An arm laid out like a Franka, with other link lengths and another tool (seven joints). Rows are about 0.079 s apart.
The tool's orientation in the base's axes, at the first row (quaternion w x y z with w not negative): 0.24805, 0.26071, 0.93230, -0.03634
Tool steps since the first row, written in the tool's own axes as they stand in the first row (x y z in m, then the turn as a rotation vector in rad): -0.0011, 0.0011, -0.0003, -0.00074, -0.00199, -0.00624; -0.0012, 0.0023, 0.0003, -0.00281, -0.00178, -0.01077; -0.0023, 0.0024, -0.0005, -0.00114, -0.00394, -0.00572; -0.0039, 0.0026, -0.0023, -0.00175, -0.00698, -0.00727; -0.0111, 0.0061, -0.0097, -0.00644, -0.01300, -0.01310; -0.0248, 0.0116, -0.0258, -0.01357, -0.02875, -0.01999; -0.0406, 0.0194, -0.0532, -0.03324, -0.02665, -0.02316; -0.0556, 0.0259, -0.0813, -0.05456, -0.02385, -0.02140; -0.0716, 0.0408, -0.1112, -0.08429, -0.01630, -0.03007; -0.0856, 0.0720, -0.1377, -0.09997, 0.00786, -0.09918; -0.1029, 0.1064, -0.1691, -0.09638, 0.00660, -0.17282; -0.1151, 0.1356, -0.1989, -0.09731, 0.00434, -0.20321
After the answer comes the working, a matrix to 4 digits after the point.
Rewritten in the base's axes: 0.0012, 0.0005, 0.0009, -0.00322, -0.00083, 0.00569; 0.0022, 0.0014, 0.0005, -0.00359, -0.00073, 0.01066; 0.0027, 0.0011, 0.0017, -0.00368, -0.00280, 0.00531; 0.0032, 0.0009, 0.0040, -0.00545, -0.00540, 0.00677; 0.0070, 0.0020, 0.0142, -0.00759, -0.01163, 0.01375; 0.0128, 0.0035, 0.0352, -0.01331, -0.02718, 0.02224; 0.0163, 0.0082, 0.0673, 0.00092, -0.03395, 0.03461; 0.0182, 0.0123, 0.0994, 0.01891, -0.04187, 0.04351; 0.0243, 0.0235, 0.1342, 0.04090, -0.04757, 0.06587; 0.0386, 0.0491, 0.1660, 0.03405, -0.02048, 0.13533; 0.0549, 0.0768, 0.2039, -0.00191, -0.00537, 0.19791; 0.0654, 0.1021, 0.2377, -0.01584, -0.00176, 0.22479
The tool's axes in the first row as the columns of a matrix, in the base's axes (rounded; the answer above uses it unrounded):
-0.7410, 0.5041, 0.4436
0.4681, 0.8614, -0.1971
-0.4815, 0.0616, -0.8743

